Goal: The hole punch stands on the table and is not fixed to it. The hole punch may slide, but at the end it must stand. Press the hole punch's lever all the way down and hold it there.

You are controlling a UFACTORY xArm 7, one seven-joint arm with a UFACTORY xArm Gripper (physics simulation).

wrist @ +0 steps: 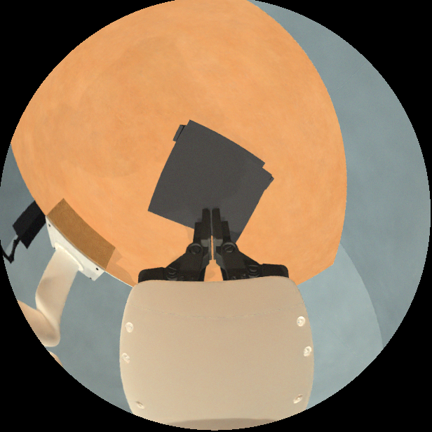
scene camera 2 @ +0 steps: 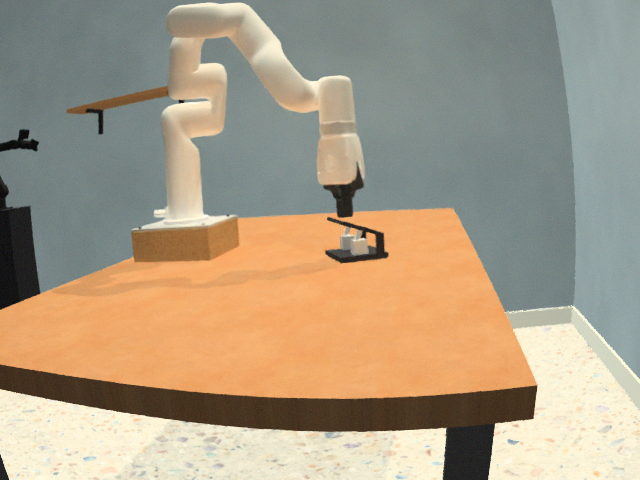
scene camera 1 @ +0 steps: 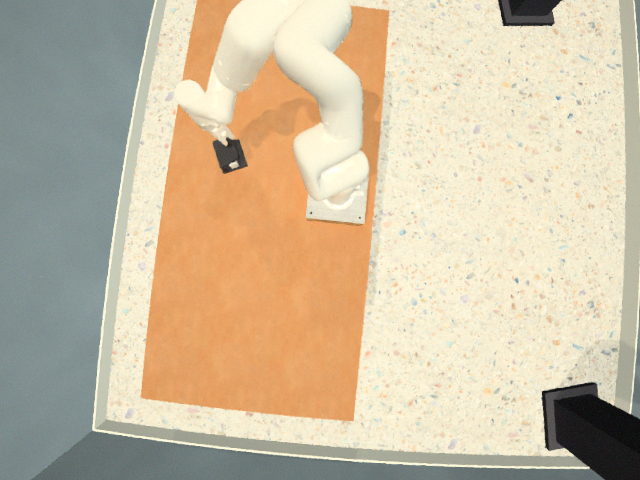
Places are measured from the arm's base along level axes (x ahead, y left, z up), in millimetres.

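Pixels of known places: gripper, between the fingertips: [scene camera 2: 345, 217] [scene camera 1: 228, 144]; arm's base, origin of its link: [scene camera 2: 186, 221].
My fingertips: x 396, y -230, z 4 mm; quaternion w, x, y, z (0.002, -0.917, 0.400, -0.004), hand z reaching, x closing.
Ahead of a thing's pixels: the offset from my fingertips to its top centre. "pt": to the spot under its first point. Level surfaces: height alone.
The black hole punch {14 mm left, 19 mm ahead, 2 mm down} [scene camera 1: 225, 169] [scene camera 2: 381, 245] stands upright on the orange table {87 mm down} [scene camera 1: 248, 310] [scene camera 2: 289, 335] [wrist: 120, 100]. Its lever {14 mm left, 19 mm ahead, 2 mm down} [scene camera 1: 225, 155] [scene camera 2: 361, 227] [wrist: 207, 170] is up, sloping with its free end raised on the side toward the robot's base. White parts {pt 39 mm right, 23 mm ahead, 58 mm down} [scene camera 2: 359, 246] show under the lever. My gripper [scene camera 1: 227, 142] [scene camera 2: 344, 214] [wrist: 211, 219] is shut and empty, pointing down. Its fingertips are close above the lever, near its raised end, with a small gap visible in scene camera 2. In the wrist view they overlap the lever's near edge.
The arm's base block [scene camera 1: 336, 214] [scene camera 2: 170, 245] [wrist: 82, 232] stands on the table beside the punch. A table edge [scene camera 2: 310, 413] runs along the front. A wall shelf [scene camera 2: 124, 99] and a black stand [scene camera 2: 20, 248] are off to the left in scene camera 2.
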